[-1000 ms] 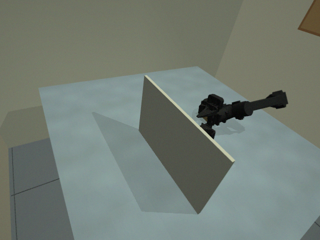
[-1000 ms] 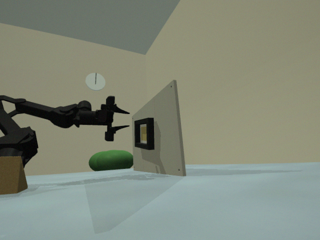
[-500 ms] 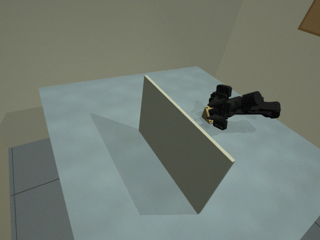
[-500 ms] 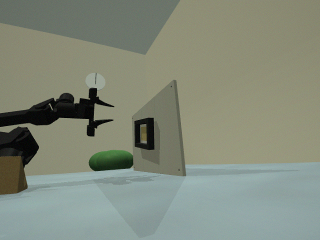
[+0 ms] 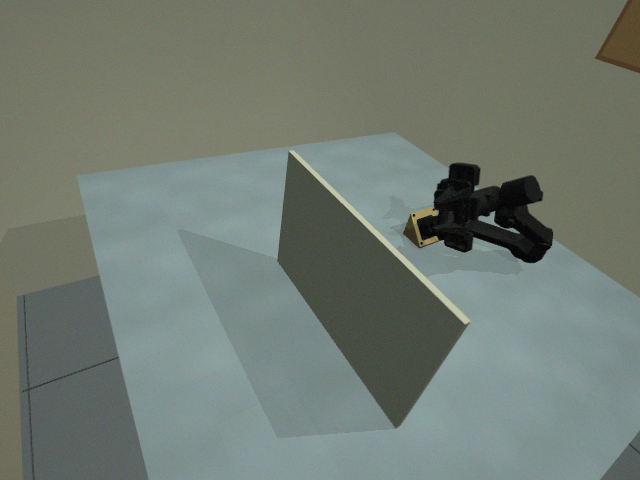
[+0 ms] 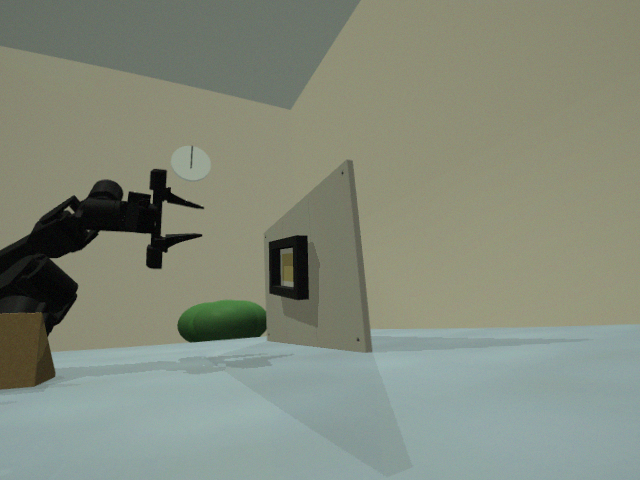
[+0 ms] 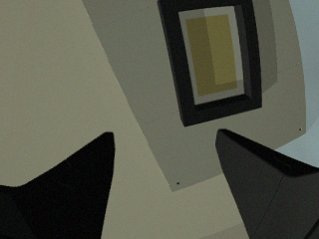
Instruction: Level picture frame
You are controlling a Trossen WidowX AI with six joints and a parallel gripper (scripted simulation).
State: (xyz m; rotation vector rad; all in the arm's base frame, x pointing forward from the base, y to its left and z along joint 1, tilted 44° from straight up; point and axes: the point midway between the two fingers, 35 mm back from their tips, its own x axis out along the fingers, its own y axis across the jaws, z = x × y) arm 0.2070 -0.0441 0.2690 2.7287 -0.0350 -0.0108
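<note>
My gripper tip is 190 mm short of the picture frame, 90 mm above it and 10 mm to the right of it. The rest, counted from my gripper tip: wall panel 200 mm ahead, 100 mm below, 10 mm to the right.
</note>
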